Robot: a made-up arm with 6 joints. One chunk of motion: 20 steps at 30 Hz.
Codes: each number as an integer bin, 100 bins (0 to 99) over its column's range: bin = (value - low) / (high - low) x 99, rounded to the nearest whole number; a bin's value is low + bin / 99 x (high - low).
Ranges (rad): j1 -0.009..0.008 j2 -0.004..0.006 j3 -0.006..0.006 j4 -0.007..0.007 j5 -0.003..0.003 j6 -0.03..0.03
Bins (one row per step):
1: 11 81 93 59 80 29
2: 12 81 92 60 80 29
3: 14 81 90 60 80 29
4: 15 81 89 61 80 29
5: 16 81 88 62 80 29
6: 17 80 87 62 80 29
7: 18 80 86 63 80 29
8: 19 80 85 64 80 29
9: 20 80 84 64 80 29
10: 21 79 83 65 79 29
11: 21 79 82 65 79 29
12: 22 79 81 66 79 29
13: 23 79 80 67 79 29
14: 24 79 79 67 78 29
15: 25 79 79 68 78 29
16: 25 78 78 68 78 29
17: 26 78 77 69 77 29
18: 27 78 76 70 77 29
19: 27 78 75 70 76 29
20: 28 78 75 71 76 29
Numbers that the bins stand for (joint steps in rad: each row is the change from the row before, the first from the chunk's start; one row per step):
1: -0.00711 0.00418 0.00527 0.00134 0.00185 -0.01242
2: -0.00694 0.00418 0.00515 0.00148 0.00185 -0.01242
3: -0.00660 0.00418 0.00491 0.00148 0.00185 -0.01242
4: -0.00642 0.00418 0.00479 0.00163 0.00185 -0.01242
5: -0.00625 0.00418 0.00467 0.00177 0.00185 -0.01242
6: -0.00608 0.00408 0.00455 0.00177 0.00185 -0.01242
7: -0.00591 0.00408 0.00442 0.00191 0.00185 -0.01242
8: -0.00574 0.00408 0.00430 0.00205 0.00185 -0.01242
9: -0.00557 0.00408 0.00418 0.00205 0.00185 -0.01242
10: -0.00539 0.00398 0.00406 0.00219 0.00179 -0.01242
11: -0.00539 0.00398 0.00394 0.00219 0.00179 -0.01242
12: -0.00522 0.00398 0.00382 0.00233 0.00179 -0.01242
13: -0.00505 0.00398 0.00370 0.00247 0.00179 -0.01242
14: -0.00488 0.00398 0.00358 0.00247 0.00173 -0.01242
15: -0.00471 0.00398 0.00358 0.00262 0.00173 -0.01242
16: -0.00471 0.00388 0.00345 0.00262 0.00173 -0.01242
17: -0.00454 0.00388 0.00333 0.00276 0.00167 -0.01242
18: -0.00436 0.00388 0.00321 0.00290 0.00167 -0.01242
19: -0.00436 0.00388 0.00309 0.00290 0.00161 -0.01242
20: -0.00419 0.00388 0.00309 0.00304 0.00161 -0.01242

